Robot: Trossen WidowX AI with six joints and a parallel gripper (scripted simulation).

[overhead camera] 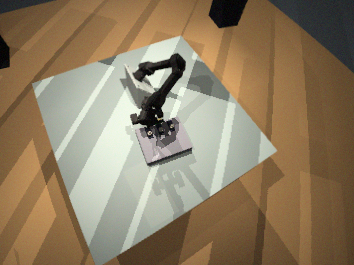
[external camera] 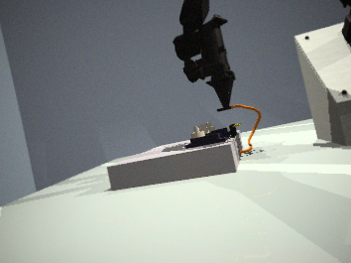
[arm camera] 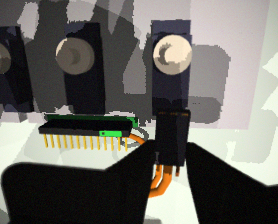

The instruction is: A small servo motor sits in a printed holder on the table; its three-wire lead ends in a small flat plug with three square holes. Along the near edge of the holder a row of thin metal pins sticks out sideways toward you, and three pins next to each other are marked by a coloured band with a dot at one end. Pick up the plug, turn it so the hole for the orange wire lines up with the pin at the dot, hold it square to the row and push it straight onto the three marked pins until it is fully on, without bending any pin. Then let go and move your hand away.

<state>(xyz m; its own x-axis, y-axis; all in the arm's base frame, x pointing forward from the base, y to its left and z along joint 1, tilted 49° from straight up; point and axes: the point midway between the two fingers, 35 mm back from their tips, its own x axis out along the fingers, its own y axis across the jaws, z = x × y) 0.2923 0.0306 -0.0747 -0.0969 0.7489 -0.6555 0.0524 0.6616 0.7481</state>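
The green band lies 1 cm behind my gripper tip, 5 cm to the left of it and 4 cm below it. Round my gripper tip: printed holder: 15 cm ahead, 7 cm to the left, 9 cm below.
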